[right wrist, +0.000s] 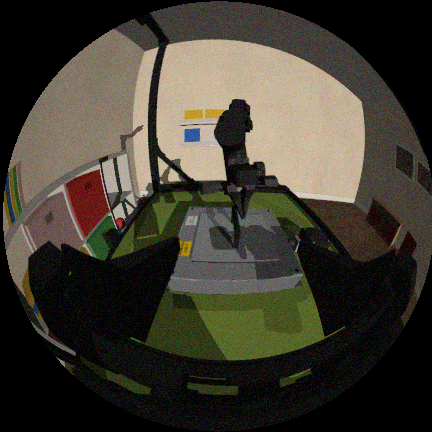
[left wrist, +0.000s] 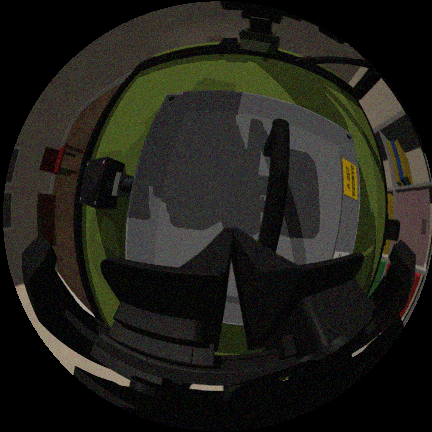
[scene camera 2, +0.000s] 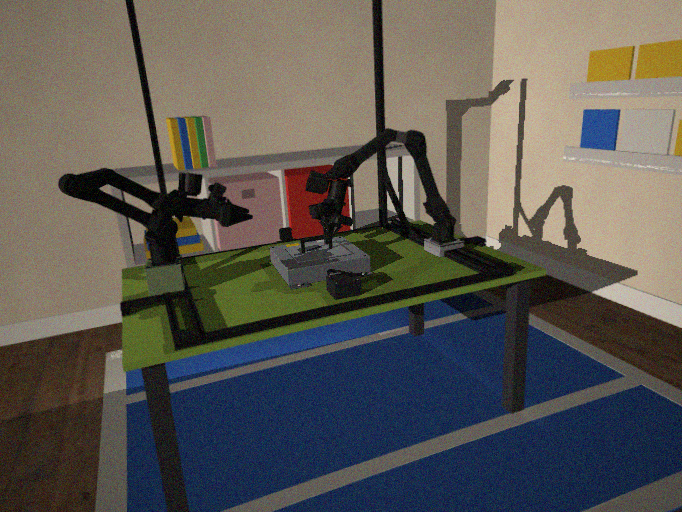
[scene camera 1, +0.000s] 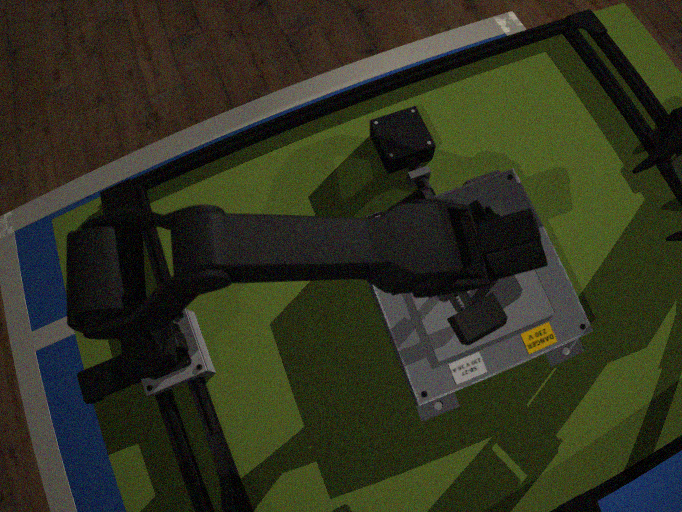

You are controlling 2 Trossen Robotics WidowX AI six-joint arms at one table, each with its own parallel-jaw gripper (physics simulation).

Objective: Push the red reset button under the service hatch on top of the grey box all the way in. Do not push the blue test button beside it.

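The grey box (scene camera 1: 564, 300) (scene camera 2: 316, 274) (left wrist: 150, 250) (right wrist: 235, 286) stands on the table. The hatch (left wrist: 327, 200) (right wrist: 270, 242) on its top lies flat and looks closed, with a black bar handle (scene camera 2: 302, 246) (left wrist: 278, 185) (right wrist: 236, 230) standing up from it. The red reset button and the blue test button do not show in any view. My left gripper (scene camera 2: 329, 245) (left wrist: 230, 233) (right wrist: 242, 218) is shut and empty, its tips pointing down close over the box top beside the handle; contact cannot be told. My right gripper (scene camera 1: 654, 202) (scene camera 2: 250, 216) (right wrist: 241, 245) is open and empty, away from the box.
A small black box (scene camera 1: 402, 137) (scene camera 2: 344, 284) (left wrist: 102, 182) stands beside the grey box, joined by a fitting. A yellow danger label (scene camera 1: 538, 337) (left wrist: 350, 178) (right wrist: 185, 248) and a white label (scene camera 1: 468, 368) mark the box top. A black frame rail (scene camera 2: 286, 319) runs along the table's edge.
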